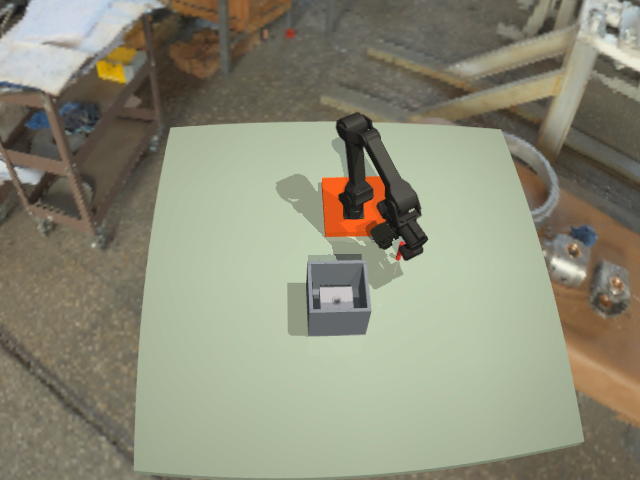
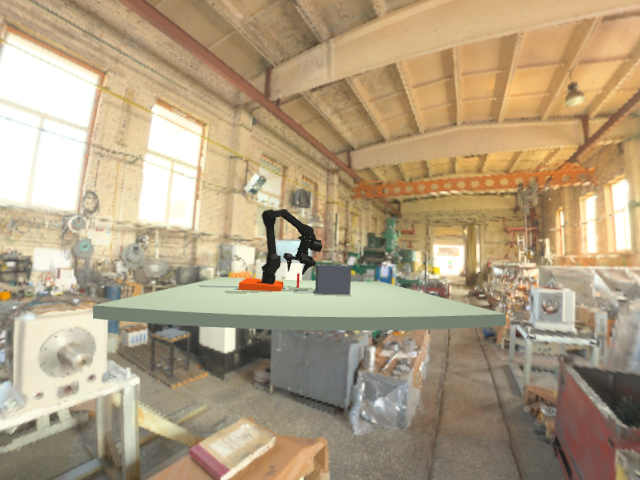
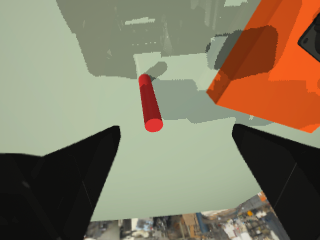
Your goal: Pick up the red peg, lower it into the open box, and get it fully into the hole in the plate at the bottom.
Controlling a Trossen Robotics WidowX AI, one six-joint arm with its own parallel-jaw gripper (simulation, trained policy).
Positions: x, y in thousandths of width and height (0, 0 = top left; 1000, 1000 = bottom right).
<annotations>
grey box: image 1 554, 670; image 2 516, 582; not seen in image 3 (out of frame)
light grey plate: image 1 518, 620; not seen in image 2 (hidden by the grey box); not seen in image 3 (out of frame)
</annotations>
